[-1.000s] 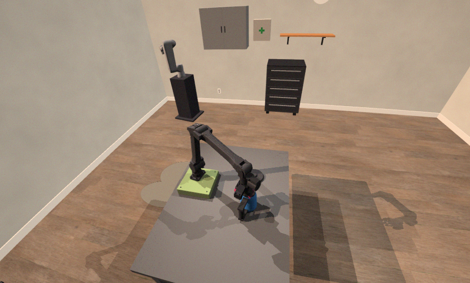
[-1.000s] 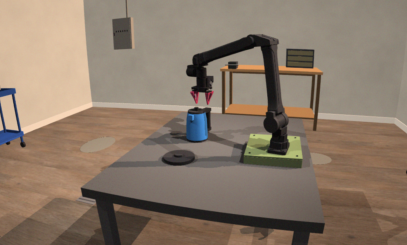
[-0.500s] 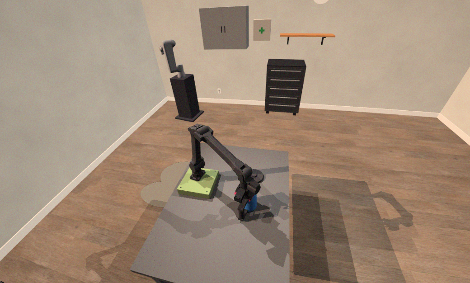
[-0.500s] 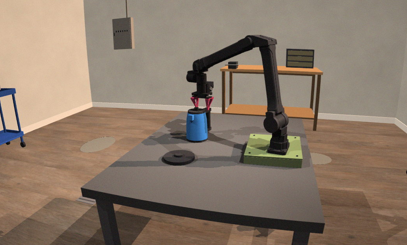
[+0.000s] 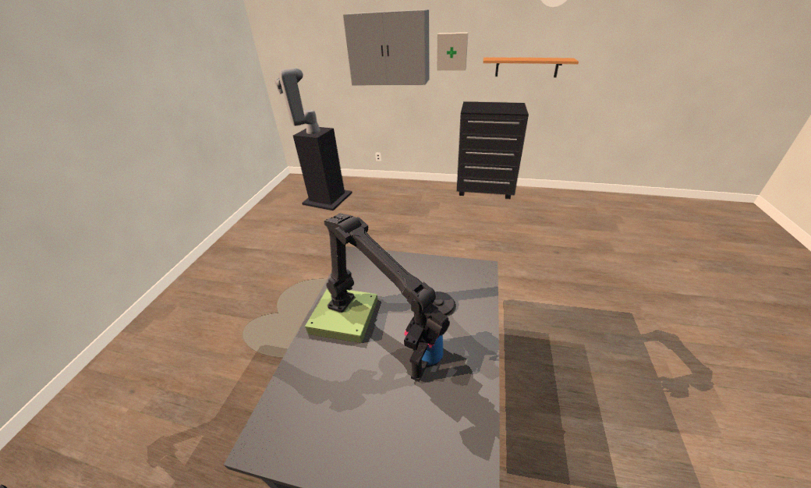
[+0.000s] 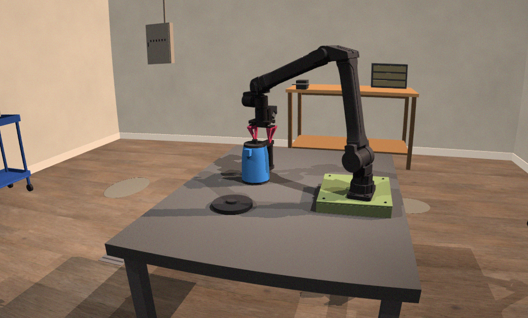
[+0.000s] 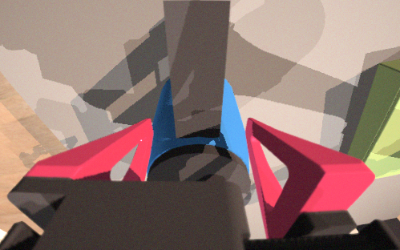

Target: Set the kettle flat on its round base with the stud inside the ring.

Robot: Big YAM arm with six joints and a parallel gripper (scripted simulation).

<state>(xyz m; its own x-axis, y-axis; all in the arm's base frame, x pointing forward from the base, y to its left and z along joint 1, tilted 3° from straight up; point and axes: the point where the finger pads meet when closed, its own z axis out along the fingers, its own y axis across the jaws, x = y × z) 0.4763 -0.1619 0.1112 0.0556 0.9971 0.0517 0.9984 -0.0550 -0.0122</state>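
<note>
Now: hand 3 cm to the right of the blue kettle and 7 cm above it. From my hand the other things lie so: round black base: 4 cm behind, 34 cm to the left, 16 cm below.
</note>
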